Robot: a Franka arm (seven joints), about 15 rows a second.
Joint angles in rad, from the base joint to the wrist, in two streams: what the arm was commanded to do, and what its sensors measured. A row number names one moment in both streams.
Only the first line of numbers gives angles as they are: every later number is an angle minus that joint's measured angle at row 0.
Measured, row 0:
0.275 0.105 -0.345 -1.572 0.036 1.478 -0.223
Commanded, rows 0 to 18:
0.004 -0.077 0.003 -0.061 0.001 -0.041 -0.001
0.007 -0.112 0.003 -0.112 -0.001 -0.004 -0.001
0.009 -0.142 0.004 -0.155 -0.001 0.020 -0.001
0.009 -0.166 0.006 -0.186 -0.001 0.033 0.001
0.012 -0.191 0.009 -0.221 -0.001 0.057 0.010
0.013 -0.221 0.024 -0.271 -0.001 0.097 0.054
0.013 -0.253 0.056 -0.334 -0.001 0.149 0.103
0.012 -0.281 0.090 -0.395 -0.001 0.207 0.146
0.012 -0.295 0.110 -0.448 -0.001 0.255 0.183
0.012 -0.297 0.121 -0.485 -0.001 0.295 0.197
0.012 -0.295 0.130 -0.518 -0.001 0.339 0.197
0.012 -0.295 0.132 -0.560 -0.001 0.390 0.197
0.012 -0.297 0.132 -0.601 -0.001 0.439 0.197
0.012 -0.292 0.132 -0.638 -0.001 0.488 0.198
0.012 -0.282 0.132 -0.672 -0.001 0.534 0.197
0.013 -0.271 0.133 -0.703 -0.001 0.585 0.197
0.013 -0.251 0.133 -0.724 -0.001 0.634 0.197
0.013 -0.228 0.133 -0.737 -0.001 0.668 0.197
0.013 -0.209 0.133 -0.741 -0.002 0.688 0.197
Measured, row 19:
0.011 -0.240 0.135 -0.697 0.001 0.600 0.186
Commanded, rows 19 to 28:
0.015 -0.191 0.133 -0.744 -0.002 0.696 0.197
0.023 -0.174 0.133 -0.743 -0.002 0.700 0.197
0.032 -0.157 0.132 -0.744 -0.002 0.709 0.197
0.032 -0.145 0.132 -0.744 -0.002 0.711 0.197
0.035 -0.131 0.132 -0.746 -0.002 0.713 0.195
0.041 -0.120 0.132 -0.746 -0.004 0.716 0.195
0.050 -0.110 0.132 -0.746 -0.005 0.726 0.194
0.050 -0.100 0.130 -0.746 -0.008 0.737 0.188
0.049 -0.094 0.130 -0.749 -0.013 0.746 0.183
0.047 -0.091 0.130 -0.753 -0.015 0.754 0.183
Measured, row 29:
0.042 -0.105 0.136 -0.742 0.001 0.715 0.185
